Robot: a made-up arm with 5 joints.
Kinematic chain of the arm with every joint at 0, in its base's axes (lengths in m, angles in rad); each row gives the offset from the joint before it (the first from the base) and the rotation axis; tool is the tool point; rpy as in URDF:
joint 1: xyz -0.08 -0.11 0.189 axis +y
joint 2: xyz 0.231 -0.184 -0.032 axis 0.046 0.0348 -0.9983
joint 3: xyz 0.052 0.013 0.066 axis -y
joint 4: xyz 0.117 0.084 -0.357 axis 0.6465 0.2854 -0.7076
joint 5: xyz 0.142 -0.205 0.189 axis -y
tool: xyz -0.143 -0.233 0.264 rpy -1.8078 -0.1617 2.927
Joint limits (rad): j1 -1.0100..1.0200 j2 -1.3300..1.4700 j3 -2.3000..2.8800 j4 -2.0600..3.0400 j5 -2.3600..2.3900
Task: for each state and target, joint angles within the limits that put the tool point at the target. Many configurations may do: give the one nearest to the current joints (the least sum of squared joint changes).
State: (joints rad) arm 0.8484 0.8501 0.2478 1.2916 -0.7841
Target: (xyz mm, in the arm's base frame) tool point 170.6 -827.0 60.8
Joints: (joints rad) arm 0.7369 0.3656 0.3561 0.3986 -0.5610
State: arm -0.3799 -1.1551 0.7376 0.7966 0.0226
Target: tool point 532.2 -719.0 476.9
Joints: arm -0.5967 -0.4191 0.7933 0.9119 -0.6605
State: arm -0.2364 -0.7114 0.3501 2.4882 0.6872
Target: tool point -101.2 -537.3 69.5
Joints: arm -0.5423 -1.3196 -0.0997 2.7280 0.7942
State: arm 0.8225 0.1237 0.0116 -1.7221 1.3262
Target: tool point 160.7 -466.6 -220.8
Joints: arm 1.0200 0.3062 -0.4018 -1.3870 1.4376
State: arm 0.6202 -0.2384 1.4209 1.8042 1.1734
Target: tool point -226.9 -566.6 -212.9
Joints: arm 0.8837 0.1875 0.8172 1.1689 0.5616
